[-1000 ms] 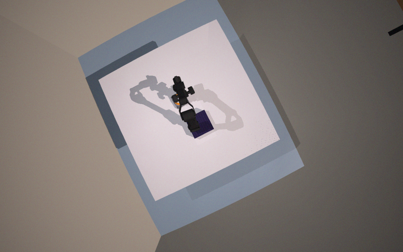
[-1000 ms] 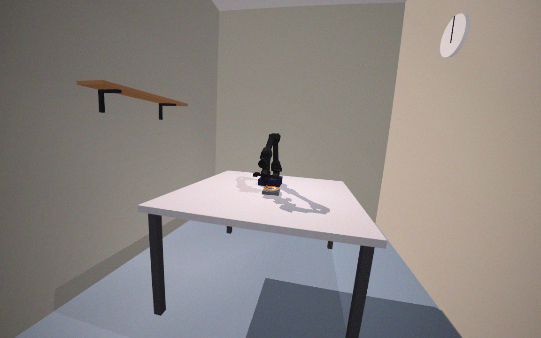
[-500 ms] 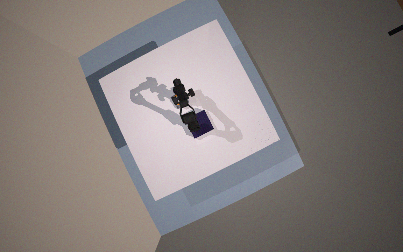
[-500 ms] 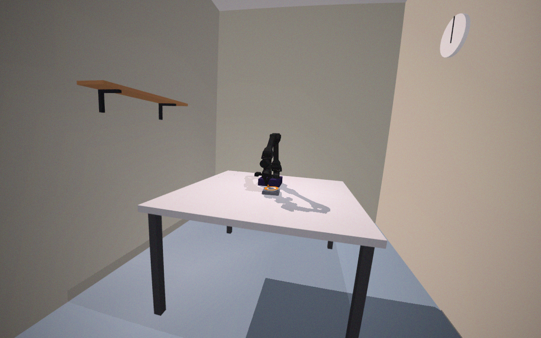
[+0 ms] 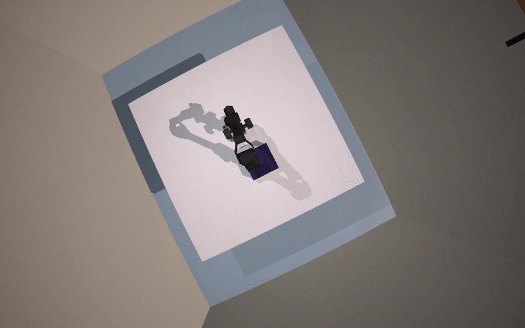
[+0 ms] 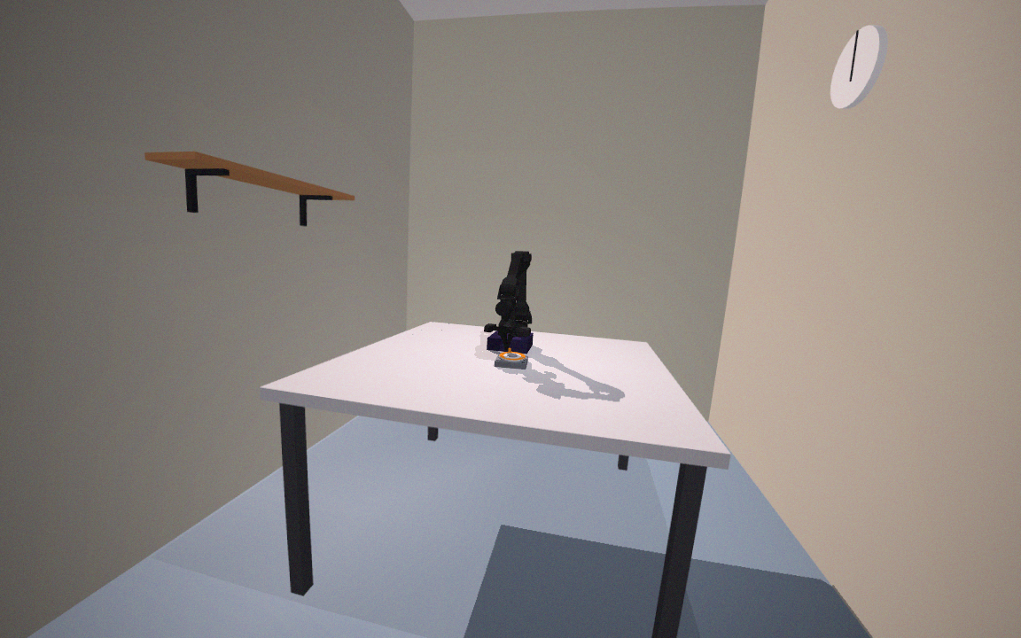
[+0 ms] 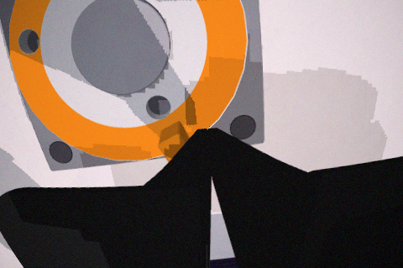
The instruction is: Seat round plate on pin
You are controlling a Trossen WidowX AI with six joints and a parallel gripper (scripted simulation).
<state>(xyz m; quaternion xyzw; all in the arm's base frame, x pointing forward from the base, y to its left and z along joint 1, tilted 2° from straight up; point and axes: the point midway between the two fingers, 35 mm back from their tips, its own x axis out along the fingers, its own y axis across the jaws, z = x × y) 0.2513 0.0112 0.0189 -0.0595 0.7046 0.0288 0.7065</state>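
Now: the grey square base 40 mm ahead of my gripper tip, 40 mm to the left of it and 20 mm below it.
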